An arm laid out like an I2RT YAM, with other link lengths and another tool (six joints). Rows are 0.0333 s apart.
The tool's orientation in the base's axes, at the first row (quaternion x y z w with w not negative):
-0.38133, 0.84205, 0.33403, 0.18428
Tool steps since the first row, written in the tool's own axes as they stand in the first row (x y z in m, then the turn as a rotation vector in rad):
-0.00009, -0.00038, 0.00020, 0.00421, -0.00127, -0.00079
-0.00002, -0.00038, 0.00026, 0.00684, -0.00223, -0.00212
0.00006, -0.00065, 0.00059, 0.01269, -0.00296, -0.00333
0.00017, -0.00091, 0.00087, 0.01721, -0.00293, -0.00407
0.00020, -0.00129, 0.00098, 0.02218, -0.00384, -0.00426
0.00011, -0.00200, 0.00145, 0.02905, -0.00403, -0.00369
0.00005, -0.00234, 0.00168, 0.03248, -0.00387, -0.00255
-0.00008, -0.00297, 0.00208, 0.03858, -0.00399, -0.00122
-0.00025, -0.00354, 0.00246, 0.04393, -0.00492, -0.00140
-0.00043, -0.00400, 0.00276, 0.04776, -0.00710, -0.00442
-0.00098, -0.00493, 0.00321, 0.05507, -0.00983, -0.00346
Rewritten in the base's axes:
0.00036, 0.00000, -0.00025, -0.00177, -0.00336, -0.00235
0.00032, 0.00001, -0.00033, -0.00280, -0.00612, -0.00330
0.00049, 0.00007, -0.00073, -0.00606, -0.01037, -0.00606
0.00064, 0.00008, -0.00110, -0.00902, -0.01322, -0.00808
0.00091, -0.00004, -0.00135, -0.01152, -0.01637, -0.01113
0.00154, -0.00001, -0.00193, -0.01575, -0.01963, -0.01550
0.00185, 0.00002, -0.00221, -0.01801, -0.02053, -0.01818
0.00244, 0.00006, -0.00268, -0.02175, -0.02282, -0.02262
0.00301, 0.00014, -0.00310, -0.02448, -0.02618, -0.02591
0.00349, 0.00022, -0.00340, -0.02544, -0.03135, -0.02685
0.00458, 0.00037, -0.00380, -0.02798, -0.03580, -0.03282

